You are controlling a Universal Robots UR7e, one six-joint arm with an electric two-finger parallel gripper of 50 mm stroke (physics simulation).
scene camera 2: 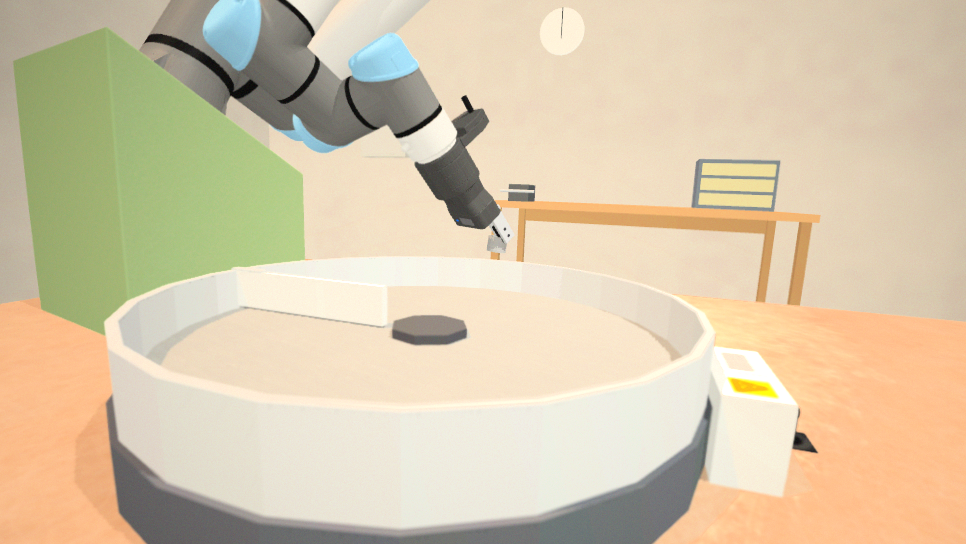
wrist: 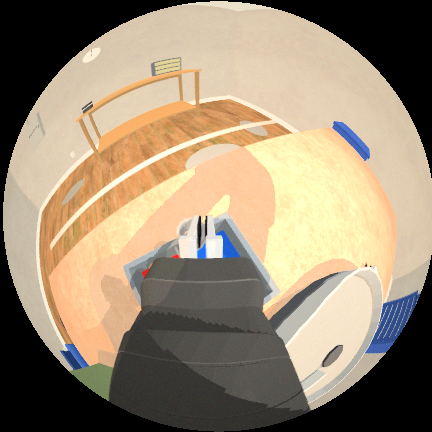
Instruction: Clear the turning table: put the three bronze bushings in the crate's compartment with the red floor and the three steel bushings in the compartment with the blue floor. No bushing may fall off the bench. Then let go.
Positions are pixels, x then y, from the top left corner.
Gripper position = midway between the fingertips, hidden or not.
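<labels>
The gripper appears in scene camera 2 (506, 238), and it is visible in the wrist view (202, 224) as well.
</labels>
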